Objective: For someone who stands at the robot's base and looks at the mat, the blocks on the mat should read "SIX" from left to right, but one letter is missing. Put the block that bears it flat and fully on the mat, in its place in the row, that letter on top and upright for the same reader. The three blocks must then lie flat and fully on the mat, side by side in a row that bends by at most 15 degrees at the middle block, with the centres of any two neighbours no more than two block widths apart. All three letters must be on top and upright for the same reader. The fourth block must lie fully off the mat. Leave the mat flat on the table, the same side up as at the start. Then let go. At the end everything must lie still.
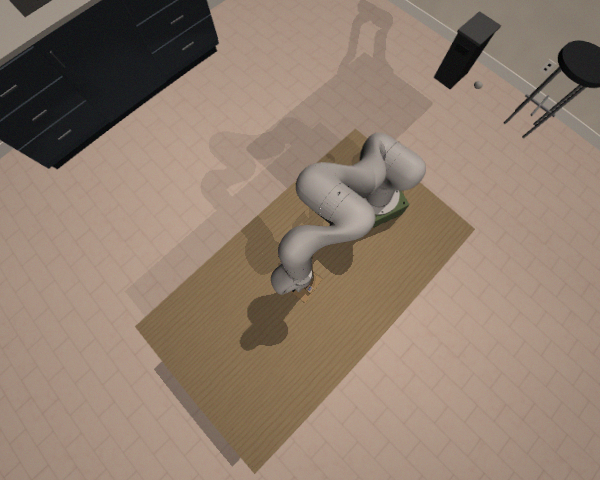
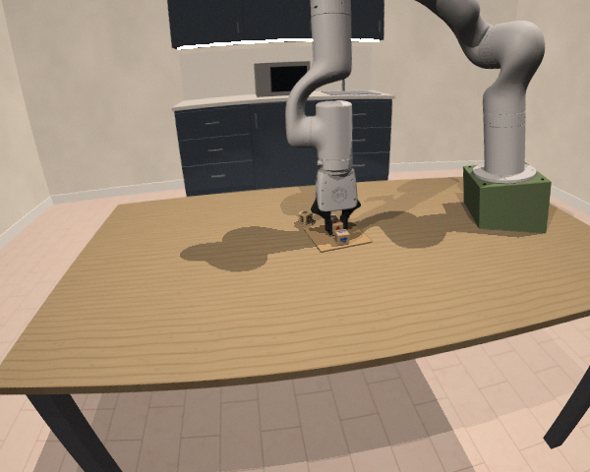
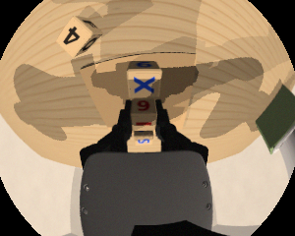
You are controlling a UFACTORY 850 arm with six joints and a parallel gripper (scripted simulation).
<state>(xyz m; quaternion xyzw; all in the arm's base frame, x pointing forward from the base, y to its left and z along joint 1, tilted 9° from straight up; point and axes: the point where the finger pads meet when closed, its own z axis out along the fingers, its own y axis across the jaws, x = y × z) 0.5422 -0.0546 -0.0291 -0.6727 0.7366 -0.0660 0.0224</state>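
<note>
Now: hand 3 cm above the mat.
</note>
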